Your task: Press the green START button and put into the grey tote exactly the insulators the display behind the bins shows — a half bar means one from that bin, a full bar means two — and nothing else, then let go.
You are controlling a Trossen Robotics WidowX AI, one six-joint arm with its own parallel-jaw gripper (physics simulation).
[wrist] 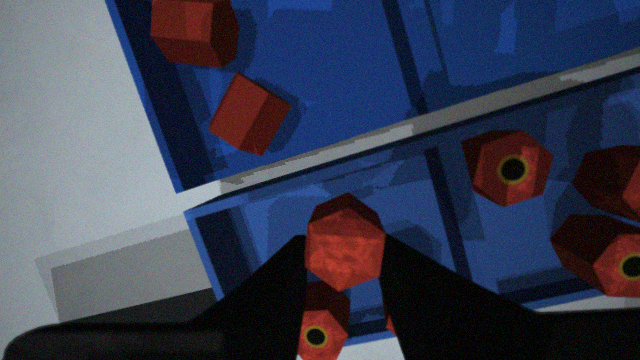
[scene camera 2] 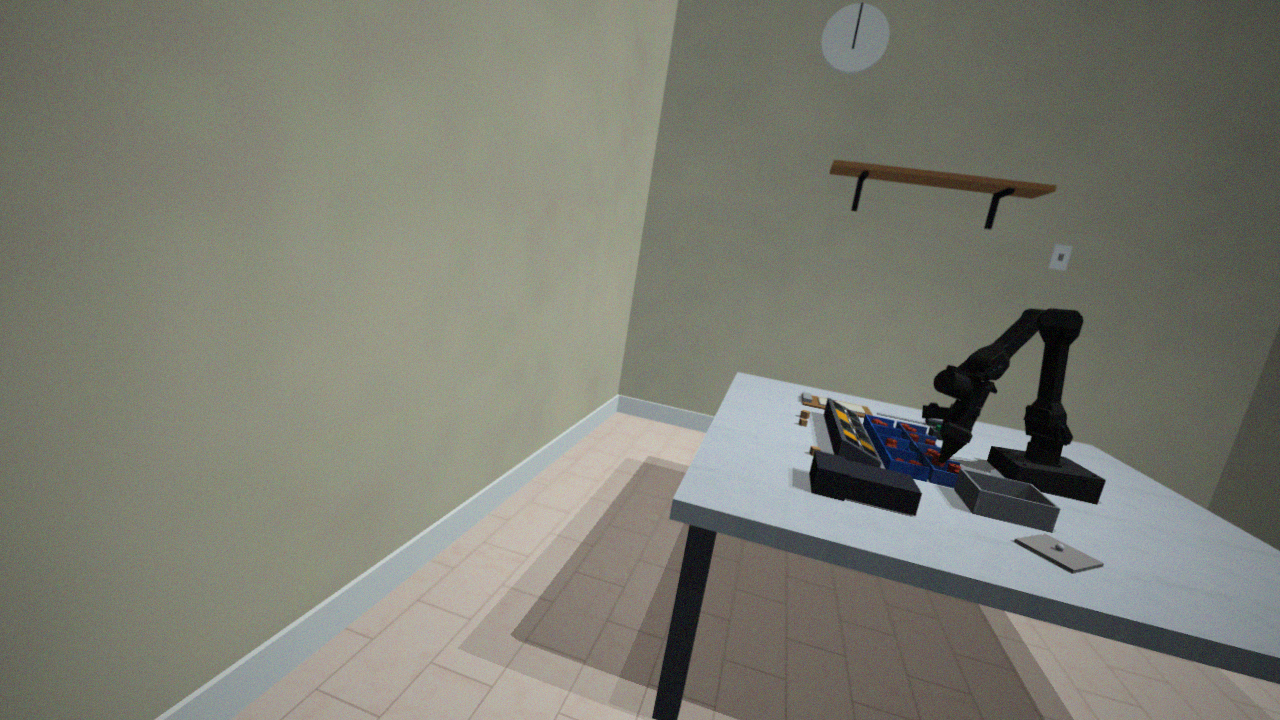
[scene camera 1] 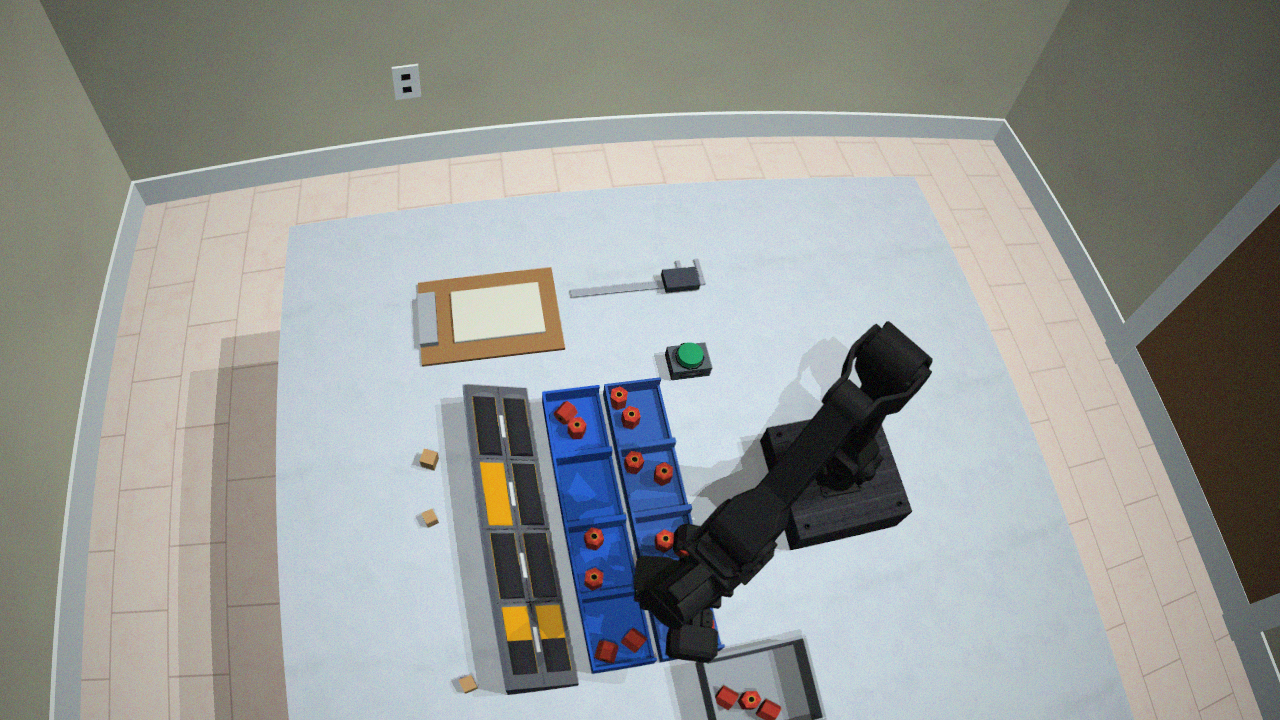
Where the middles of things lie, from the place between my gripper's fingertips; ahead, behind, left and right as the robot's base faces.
I see the grey tote (scene camera 1: 782, 671) 130 mm to the left of my hand, 100 mm behind it and 10 mm below it. From my hand the other things lie so: brown board with white pad (scene camera 1: 505, 314) 530 mm to the right, 220 mm ahead, 30 mm below; grey caliper-like tool (scene camera 1: 679, 279) 580 mm to the right, 40 mm behind, 30 mm below; green START button (scene camera 1: 688, 360) 410 mm to the right, 100 mm behind, 20 mm below.
